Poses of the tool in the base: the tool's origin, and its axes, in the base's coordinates. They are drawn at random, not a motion.
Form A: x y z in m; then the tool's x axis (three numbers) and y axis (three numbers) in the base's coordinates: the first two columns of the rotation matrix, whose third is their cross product.
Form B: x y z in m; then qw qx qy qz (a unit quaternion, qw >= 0). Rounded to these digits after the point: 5 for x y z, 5 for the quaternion.
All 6 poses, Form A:
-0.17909, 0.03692, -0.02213, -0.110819, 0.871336, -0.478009, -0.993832, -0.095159, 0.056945
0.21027, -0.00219, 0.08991, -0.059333, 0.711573, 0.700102, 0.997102, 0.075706, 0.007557
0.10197, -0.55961, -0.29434, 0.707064, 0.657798, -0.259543, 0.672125, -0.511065, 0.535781
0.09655, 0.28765, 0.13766, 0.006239, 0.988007, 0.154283, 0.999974, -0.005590, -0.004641
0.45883, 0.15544, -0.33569, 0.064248, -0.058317, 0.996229, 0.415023, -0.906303, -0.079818
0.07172, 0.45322, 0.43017, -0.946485, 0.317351, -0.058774, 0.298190, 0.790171, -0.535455
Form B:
-0.17909, 0.03692, -0.02213, 0.64624, -0.16419, 0.18652, 0.72154
0.21027, -0.00219, 0.08991, 0.27494, -0.62828, -0.67990, -0.25963
0.10197, -0.55961, -0.29434, 0.31326, 0.86914, 0.38254, -0.01143
0.09655, 0.28765, 0.13766, 0.05620, -0.70708, -0.70288, -0.05323
0.45883, 0.15544, -0.33569, 0.17601, -0.70792, -0.12597, -0.67231
0.07172, 0.45322, 0.43017, 0.01710, -0.16268, -0.94594, 0.28009

